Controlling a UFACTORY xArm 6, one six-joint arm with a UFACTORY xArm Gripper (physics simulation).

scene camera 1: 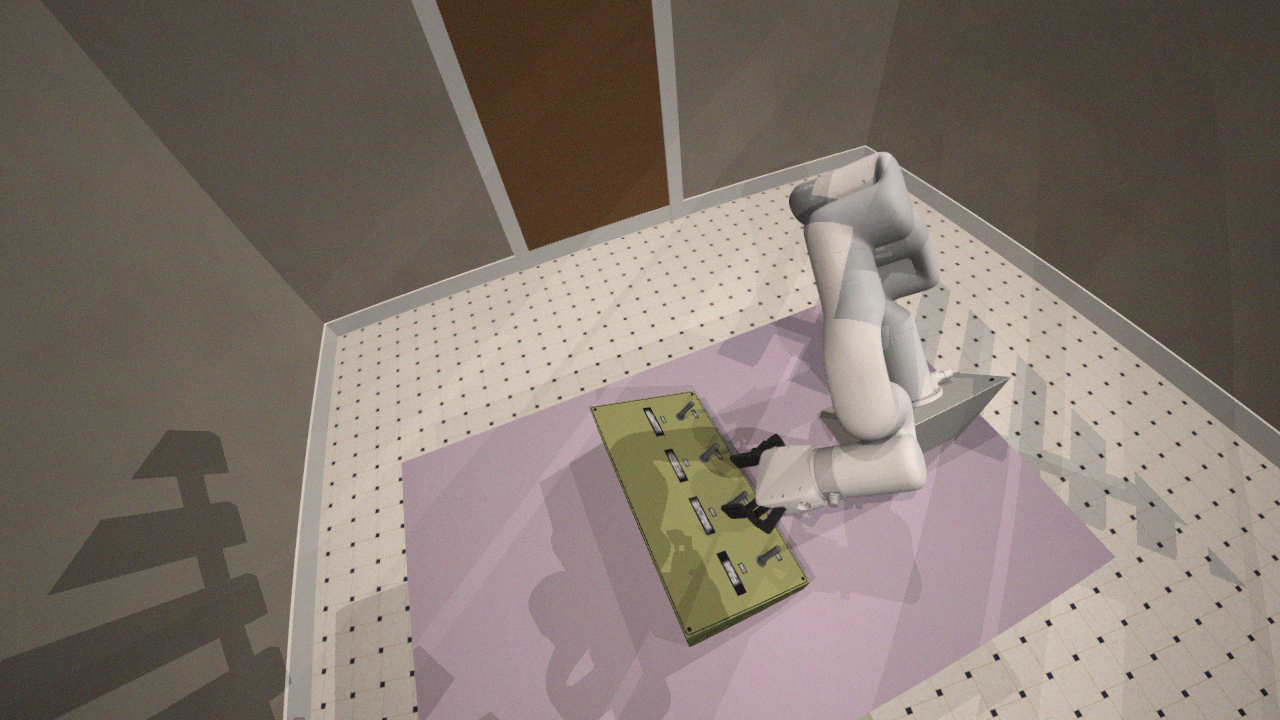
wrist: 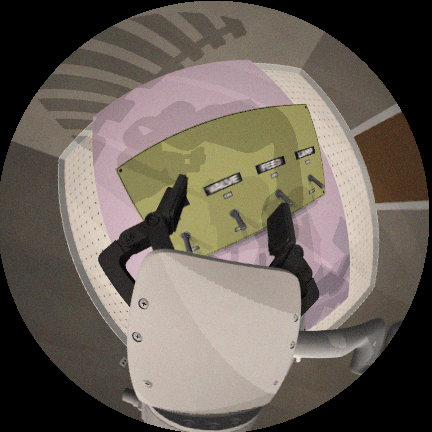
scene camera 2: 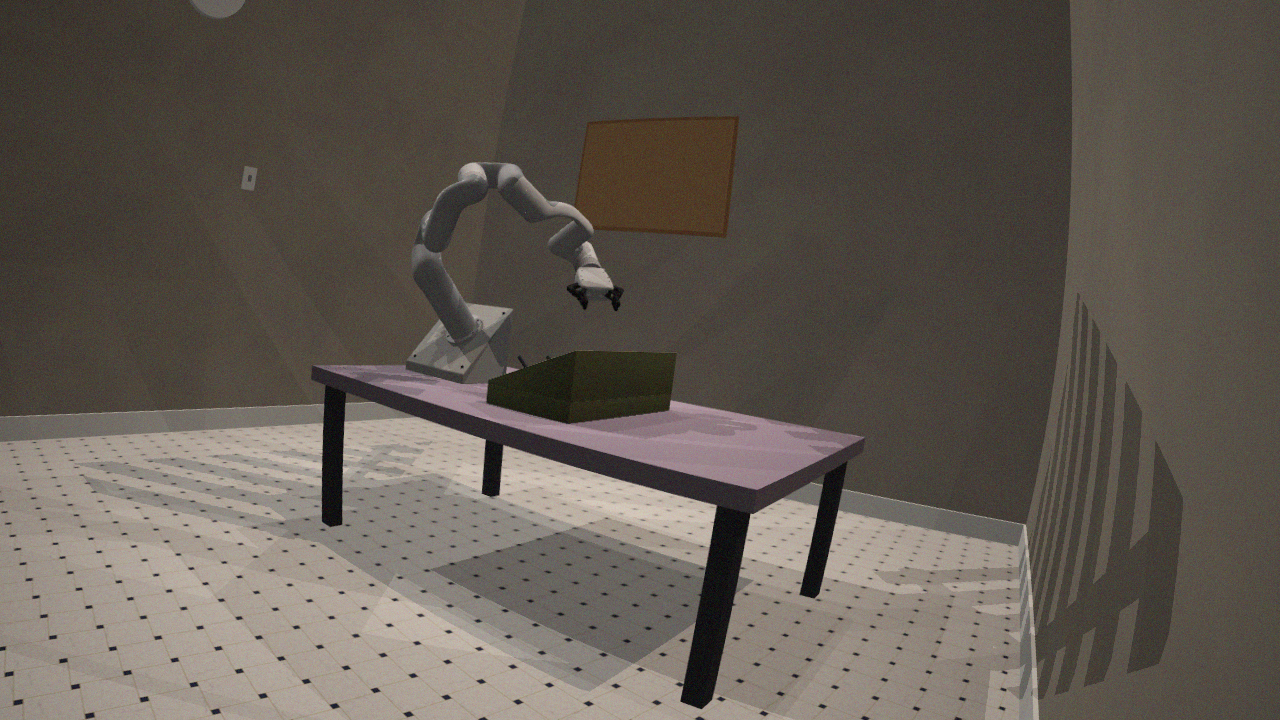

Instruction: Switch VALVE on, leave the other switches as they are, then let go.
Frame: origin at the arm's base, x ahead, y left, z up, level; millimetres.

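Seen in the pictures: gripper, fingertip midpoint: [scene camera 1: 729, 485] [wrist: 232, 198] [scene camera 2: 601, 306]; arm's base at its link origin: [scene camera 1: 911, 398] [scene camera 2: 464, 330].
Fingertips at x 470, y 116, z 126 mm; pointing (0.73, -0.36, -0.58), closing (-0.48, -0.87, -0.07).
Pixels of each thing's top centre, then the offset from my fingertips to it. "spot": a spot on its surface instead. Level surfaces: height alone.
- VALVE lever at its top centre: [wrist: 241, 220] [scene camera 1: 739, 495] dy -30, dx -36, dz -144 mm
- plate at a spot on its surface: [wrist: 228, 195] spot: dy -22, dx +20, dz -166 mm
- VALVE label at its top centre: [wrist: 223, 183] [scene camera 1: 701, 514] dy -16, dx +45, dz -151 mm
- FEED lever at its top centre: [scene camera 1: 710, 447] [wrist: 288, 197] dy -148, dx -18, dz -144 mm
- LAMP lever at its top centre: [scene camera 1: 686, 404] [wrist: 321, 180] dy -267, dx +1, dz -144 mm
- FAN lever at its top centre: [wrist: 185, 246] [scene camera 1: 771, 551] dy +89, dx -55, dz -144 mm
- pink table top at its surface level: dz -273 mm
The green sloped panel [scene camera 1: 666, 557] [scene camera 2: 622, 386] [wrist: 240, 131] stands on the table. In the wrist view, the VALVE lever [wrist: 239, 220] leans away from its ON plate [wrist: 228, 195], below the VALVE label [wrist: 223, 184]. The FEED lever [wrist: 284, 198], LAMP lever [wrist: 316, 182] and FAN lever [wrist: 187, 242] also lean away from the label side. My gripper [scene camera 1: 733, 484] [scene camera 2: 600, 307] [wrist: 232, 198] is open and empty, above the panel and apart from it. The VALVE lever shows between the fingers in the wrist view; a finger partly covers it in scene camera 1. The FAN label is hidden in the wrist view.
The pink table top [scene camera 1: 483, 537] [scene camera 2: 716, 456] carries the panel and the arm's grey wedge base [scene camera 1: 962, 407] [scene camera 2: 490, 335]. The base stands on the panel's lever side. Walls surround the table, and an orange-brown board [scene camera 2: 659, 176] hangs on one.
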